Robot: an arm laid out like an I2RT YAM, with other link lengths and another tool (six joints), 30 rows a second.
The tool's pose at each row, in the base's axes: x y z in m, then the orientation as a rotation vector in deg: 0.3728 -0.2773 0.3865 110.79 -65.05 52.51; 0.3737 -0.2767 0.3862 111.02 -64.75 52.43; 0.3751 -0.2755 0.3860 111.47 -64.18 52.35; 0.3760 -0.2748 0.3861 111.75 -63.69 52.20; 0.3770 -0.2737 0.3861 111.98 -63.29 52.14; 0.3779 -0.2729 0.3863 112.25 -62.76 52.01; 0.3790 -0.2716 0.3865 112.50 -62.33 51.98; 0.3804 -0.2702 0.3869 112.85 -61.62 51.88; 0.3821 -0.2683 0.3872 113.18 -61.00 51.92; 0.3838 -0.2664 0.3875 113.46 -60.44 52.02; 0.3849 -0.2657 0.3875 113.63 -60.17 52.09; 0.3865 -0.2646 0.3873 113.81 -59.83 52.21; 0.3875 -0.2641 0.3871 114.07 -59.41 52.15; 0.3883 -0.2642 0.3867 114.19 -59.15 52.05
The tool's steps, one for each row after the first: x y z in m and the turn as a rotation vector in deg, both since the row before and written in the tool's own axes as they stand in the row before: -0.0002 -0.0011 -0.0002 0.13 -0.03 -0.27; -0.0001 -0.0018 -0.0006 0.29 -0.04 -0.49; 0.0001 -0.0011 -0.0004 0.13 -0.01 -0.43; -0.0001 -0.0013 -0.0007 0.14 0.02 -0.33; 0.0002 -0.0011 -0.0006 0.13 0.02 -0.45; 0.0001 -0.0014 -0.0009 0.17 0.03 -0.34; 0.0003 -0.0017 -0.0010 0.21 0.06 -0.58; 0.0002 -0.0022 -0.0013 0.28 0.10 -0.46; 0.0002 -0.0022 -0.0013 0.27 0.13 -0.39; 0.0002 -0.0013 -0.0003 0.17 0.05 -0.18; 0.0001 -0.0019 -0.0004 0.21 0.10 -0.21; 0.0001 -0.0011 -0.0001 0.17 0.00 -0.34; 0.0001 -0.0008 0.0005 0.04 -0.01 -0.23
